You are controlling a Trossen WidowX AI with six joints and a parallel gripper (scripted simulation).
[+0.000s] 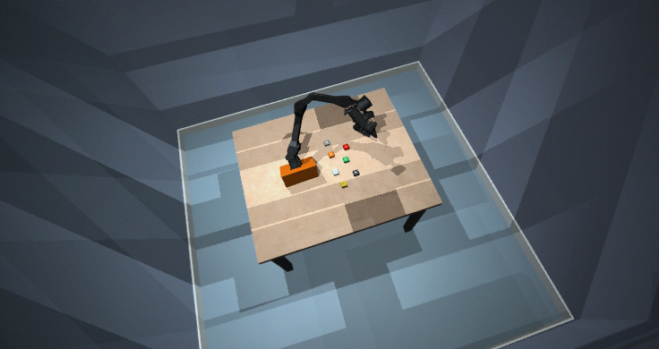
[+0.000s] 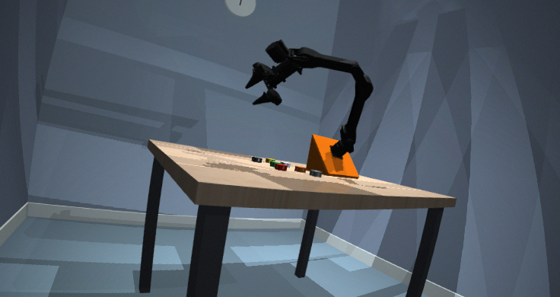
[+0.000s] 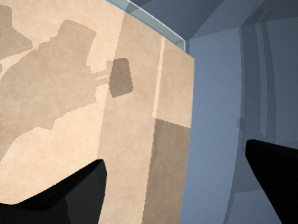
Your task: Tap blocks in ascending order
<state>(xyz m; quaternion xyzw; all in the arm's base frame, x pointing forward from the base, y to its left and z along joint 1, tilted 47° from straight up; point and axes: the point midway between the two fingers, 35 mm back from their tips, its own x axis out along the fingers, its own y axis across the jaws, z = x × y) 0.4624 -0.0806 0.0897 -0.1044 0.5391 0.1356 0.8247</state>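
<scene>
My gripper tip is 240 mm above the black block, 120 mm past it and 80 mm to the left of it. Round my gripper tip: red block: 240 mm below, 130 mm behind, 110 mm to the left; then white block: 240 mm below, 240 mm behind, 40 mm to the right; then green block: 240 mm below, 150 mm behind, 20 mm to the left.
</scene>
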